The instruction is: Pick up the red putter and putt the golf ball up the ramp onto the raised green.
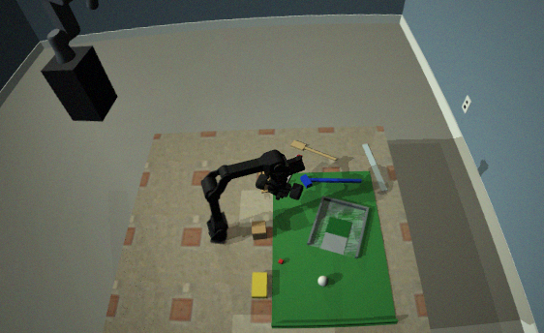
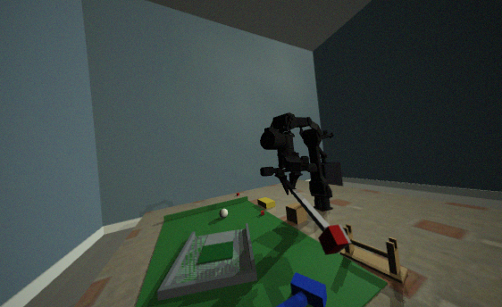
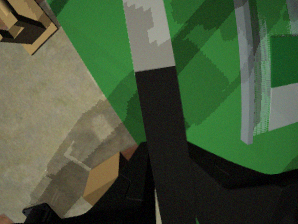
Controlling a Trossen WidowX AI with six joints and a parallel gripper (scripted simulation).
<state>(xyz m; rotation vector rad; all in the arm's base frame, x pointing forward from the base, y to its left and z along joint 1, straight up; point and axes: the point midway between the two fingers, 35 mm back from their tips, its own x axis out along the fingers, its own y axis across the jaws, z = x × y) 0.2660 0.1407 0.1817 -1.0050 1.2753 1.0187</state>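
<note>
My gripper tip is 340 mm to the left of the yellow block, 130 mm above it and 50 mm past it. From my gripper tip the other things lie so: wooden block 120 mm below, 100 mm to the right, 90 mm behind; wooden stand 170 mm to the left, 120 mm below, 100 mm behind; red putter 110 mm to the left, 20 mm ahead.
</note>
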